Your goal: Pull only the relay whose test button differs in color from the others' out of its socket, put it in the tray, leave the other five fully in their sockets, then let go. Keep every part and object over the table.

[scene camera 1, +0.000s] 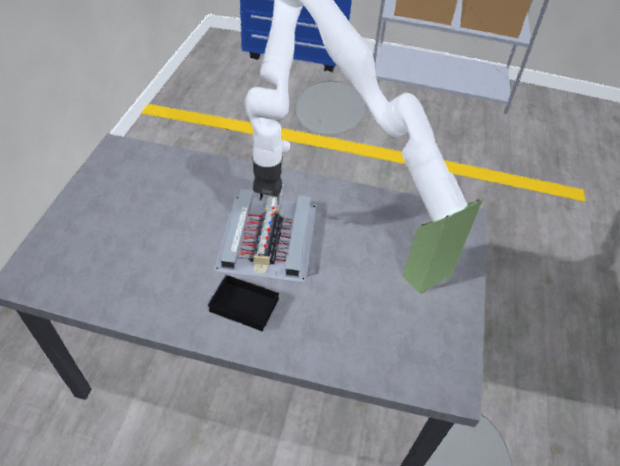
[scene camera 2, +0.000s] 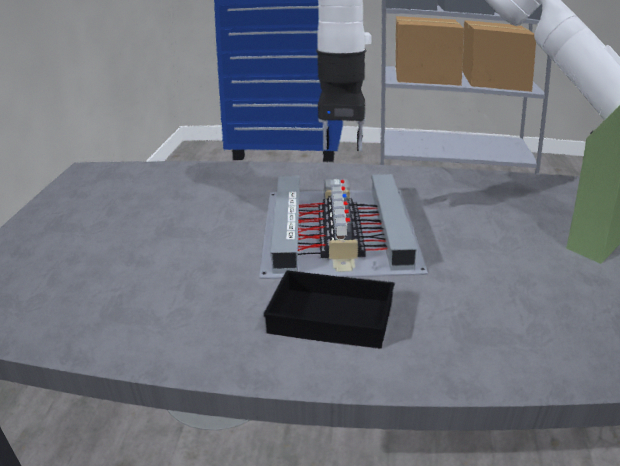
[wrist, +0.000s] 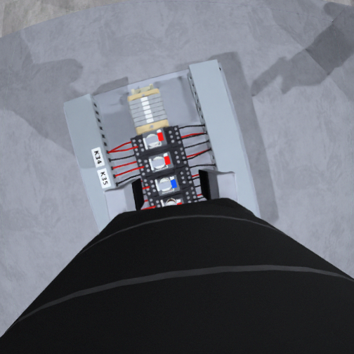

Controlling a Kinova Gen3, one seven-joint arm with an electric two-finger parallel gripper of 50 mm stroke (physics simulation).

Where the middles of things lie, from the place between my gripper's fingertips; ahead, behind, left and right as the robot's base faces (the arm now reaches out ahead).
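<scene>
When I look for the grey panel (scene camera 2: 310, 263), I find it 150 mm below my hand, 10 mm ahead of it and 10 mm to the left of it.
</scene>
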